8 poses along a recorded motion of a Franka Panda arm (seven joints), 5.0 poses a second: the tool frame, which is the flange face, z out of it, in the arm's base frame.
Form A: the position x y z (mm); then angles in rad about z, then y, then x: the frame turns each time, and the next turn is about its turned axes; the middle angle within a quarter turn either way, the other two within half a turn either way.
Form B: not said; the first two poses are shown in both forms.
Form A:
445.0 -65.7 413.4 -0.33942 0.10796 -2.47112
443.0 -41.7 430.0 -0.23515 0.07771 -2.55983
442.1 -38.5 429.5 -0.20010 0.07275 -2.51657
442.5 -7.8 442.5 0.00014 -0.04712 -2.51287
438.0 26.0 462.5 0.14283 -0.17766 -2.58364
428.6 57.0 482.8 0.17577 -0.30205 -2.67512
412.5 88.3 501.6 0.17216 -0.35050 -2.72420
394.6 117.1 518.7 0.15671 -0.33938 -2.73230
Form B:
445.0 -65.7 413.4 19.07 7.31 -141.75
443.0 -41.7 430.0 13.69 3.72 -146.59
442.1 -38.5 429.5 11.73 3.36 -144.11
442.5 -7.8 442.5 -1.60 2.18 -143.95
438.0 26.0 462.5 -12.35 4.19 -146.85
428.6 57.0 482.8 -17.03 10.54 -150.15
412.5 88.3 501.6 -17.61 13.87 -152.17
394.6 117.1 518.7 -16.39 13.86 -153.00

